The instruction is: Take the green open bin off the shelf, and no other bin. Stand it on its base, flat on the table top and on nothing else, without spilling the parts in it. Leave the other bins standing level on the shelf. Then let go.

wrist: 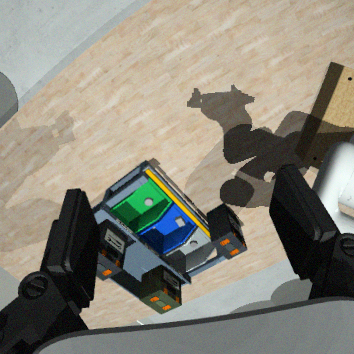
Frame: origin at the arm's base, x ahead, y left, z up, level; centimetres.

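Seen in the pictures: gripper, between the fingertips: [183, 199].
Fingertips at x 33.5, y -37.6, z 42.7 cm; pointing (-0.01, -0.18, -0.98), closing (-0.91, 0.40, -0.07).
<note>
Pixels of each thing's top centre, then the offset from my fingertips to it. "spot": a spot on its surface instead. Level surfaces: height alone.
- green open bin, centre of its top: [135, 213] dx +27.8, dy +29.4, dz -48.8 cm
- small blue-grey shelf, a spot on its surface: [137, 261] spot: dx +36.1, dy +43.7, dz -46.7 cm
- blue bin, centre of its top: [162, 237] dx +25.8, dy +40.4, dz -48.8 cm
- light grey bin, centre of its top: [186, 258] dx +23.8, dy +51.5, dz -48.8 cm
- wooden table top, height of its surface: dz -56.9 cm
The green open bin [131, 209] sits at the upper-left end of a row in a small blue-grey shelf [137, 261], left of and below the middle of the wrist view. A pale round spot shows in it; any parts inside are too small to tell. A blue bin [166, 235] sits beside it, then a light grey bin [204, 249]. A yellow strip runs along the shelf's far side. My gripper [183, 199] is open and empty, its two black fingers wide apart to the left and right of the shelf in the view. The bins' bases are hidden.
Dark boxes with orange patches [114, 242] [162, 291] [227, 231] stand at the shelf's near side and right corner. A wooden block or board [337, 107] lies at the right edge, beside a white rounded body [334, 172]. Arm shadows fall across the wooden table top [140, 75].
</note>
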